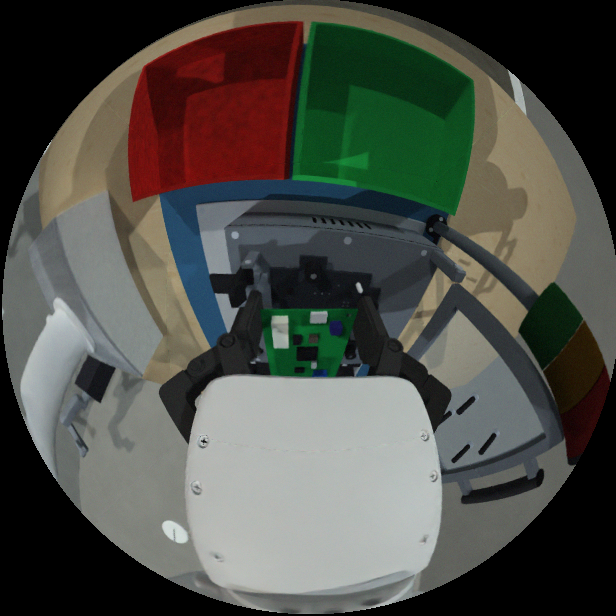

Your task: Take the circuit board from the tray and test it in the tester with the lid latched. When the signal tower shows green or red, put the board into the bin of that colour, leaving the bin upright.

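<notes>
My gripper (308,321) is shut on the green circuit board (307,341), its two black fingers pressing the board's left and right edges. The board hangs just above the dark nest of the grey tester (327,258), which sits on a blue base. The tester's lid (488,402) is swung open to the right, its black handle at the lower right. The signal tower (568,367) at the right edge shows dull green, amber and red segments; none looks lit. The red bin (212,109) and green bin (385,109) stand upright and empty beyond the tester.
A grey cable (488,258) runs from the tester's back right corner toward the signal tower. A white and grey fixture (51,367) stands at the left edge. The gripper's white housing (313,482) hides everything below the board.
</notes>
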